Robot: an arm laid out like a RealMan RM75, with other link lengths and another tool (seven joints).
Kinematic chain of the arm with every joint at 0, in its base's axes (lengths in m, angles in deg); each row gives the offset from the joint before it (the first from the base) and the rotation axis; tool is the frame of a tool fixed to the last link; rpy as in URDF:
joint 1: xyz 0 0 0.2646 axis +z
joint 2: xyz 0 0 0 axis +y
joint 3: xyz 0 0 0.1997 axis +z
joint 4: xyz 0 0 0 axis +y
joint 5: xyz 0 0 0.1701 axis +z
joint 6: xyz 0 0 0 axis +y
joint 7: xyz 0 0 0.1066 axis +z
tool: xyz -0.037 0.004 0.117 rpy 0 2.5 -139
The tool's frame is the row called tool.
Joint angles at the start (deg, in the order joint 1, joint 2, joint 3, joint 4, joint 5, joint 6, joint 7):
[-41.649, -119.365, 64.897, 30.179, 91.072, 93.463, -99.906]
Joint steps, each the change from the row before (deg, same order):
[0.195, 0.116, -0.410, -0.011, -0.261, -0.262, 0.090]
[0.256, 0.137, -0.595, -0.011, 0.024, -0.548, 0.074]
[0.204, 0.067, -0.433, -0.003, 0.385, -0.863, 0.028]
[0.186, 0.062, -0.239, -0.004, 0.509, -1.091, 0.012]
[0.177, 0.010, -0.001, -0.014, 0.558, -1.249, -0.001]
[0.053, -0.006, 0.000, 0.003, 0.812, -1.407, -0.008]
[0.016, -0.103, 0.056, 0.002, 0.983, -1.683, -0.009]
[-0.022, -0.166, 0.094, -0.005, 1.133, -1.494, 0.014]
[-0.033, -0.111, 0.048, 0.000, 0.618, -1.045, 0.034]
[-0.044, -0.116, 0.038, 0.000, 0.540, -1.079, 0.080]
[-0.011, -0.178, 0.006, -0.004, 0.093, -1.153, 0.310]
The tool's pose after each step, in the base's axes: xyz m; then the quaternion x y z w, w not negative. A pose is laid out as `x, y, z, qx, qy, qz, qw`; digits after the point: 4 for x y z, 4 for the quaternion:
-0.0722, 0.2401, -0.0645, 0.0587, 0.9489, 0.0083, 0.3101
-0.0738, 0.2441, -0.0635, 0.0545, 0.9492, 0.0179, 0.3095
-0.0767, 0.2478, -0.0640, 0.0502, 0.9507, 0.0266, 0.3047
-0.0805, 0.2516, -0.0653, 0.0459, 0.9530, 0.0350, 0.2973
-0.0847, 0.2548, -0.0675, 0.0417, 0.9558, 0.0422, 0.2881
-0.0895, 0.2583, -0.0702, 0.0386, 0.9590, 0.0493, 0.2765
-0.0947, 0.2620, -0.0737, 0.0354, 0.9625, 0.0568, 0.2629
-0.0999, 0.2645, -0.0775, 0.0337, 0.9659, 0.0617, 0.2491
-0.1029, 0.2666, -0.0797, 0.0326, 0.9678, 0.0660, 0.2407
-0.1057, 0.2690, -0.0818, 0.0320, 0.9694, 0.0711, 0.2329
-0.1071, 0.2724, -0.0835, 0.0317, 0.9699, 0.0788, 0.2283

